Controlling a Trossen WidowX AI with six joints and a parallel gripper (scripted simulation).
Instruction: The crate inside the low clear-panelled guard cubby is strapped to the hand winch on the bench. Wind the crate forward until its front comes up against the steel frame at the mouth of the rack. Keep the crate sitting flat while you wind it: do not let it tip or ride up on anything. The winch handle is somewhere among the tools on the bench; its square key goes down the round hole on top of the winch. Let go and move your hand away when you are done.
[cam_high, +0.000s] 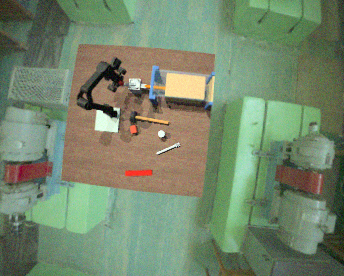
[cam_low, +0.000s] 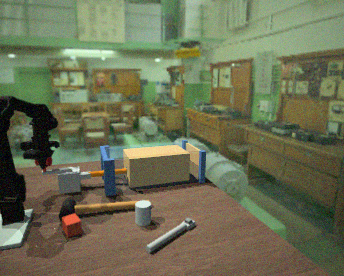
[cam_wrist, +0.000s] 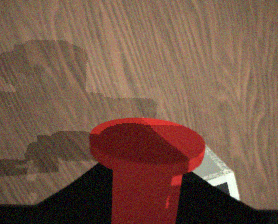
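The winch handle is 4 cm ahead of my gripper tip and 1 cm below it. From my gripper tip the other things lie so: red knob: 2 cm above; then winch: 8 cm ahead, 1 cm to the right, 8 cm below; then blue steel frame: 26 cm ahead, 3 cm to the right, 1 cm below.
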